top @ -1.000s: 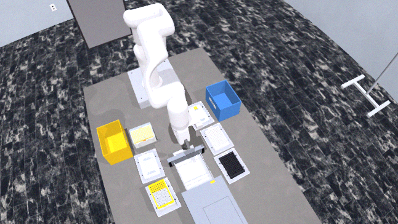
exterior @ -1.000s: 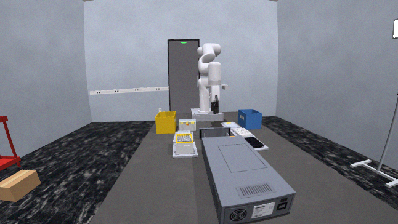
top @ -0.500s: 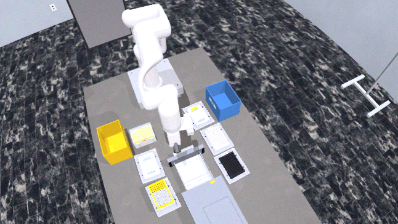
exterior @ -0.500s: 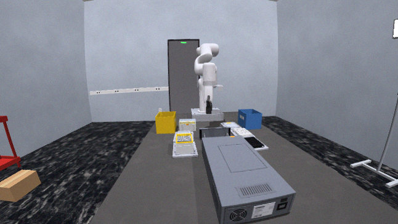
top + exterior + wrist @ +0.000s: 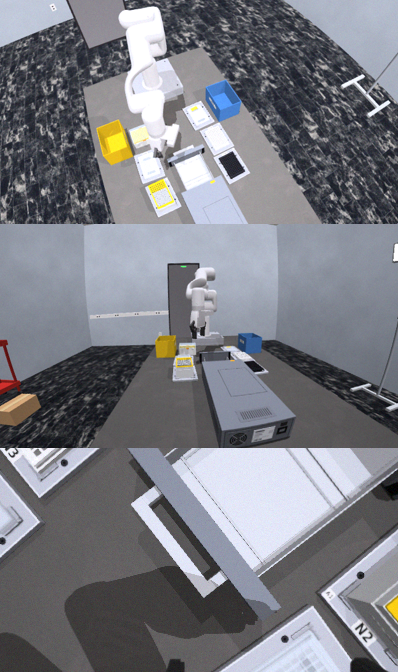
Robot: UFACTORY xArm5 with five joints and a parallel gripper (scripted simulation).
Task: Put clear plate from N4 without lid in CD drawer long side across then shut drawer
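Now: hand 150 mm above the clear plate and 100 mm to the left of it. The rest, counted from my hand: cooler drawer: 130 mm below, 130 mm ahead, 100 mm to the left; work nest N4: 160 mm below, 100 mm to the right; yellow-framed rack: 170 mm ahead, 110 mm below, 90 mm to the right.
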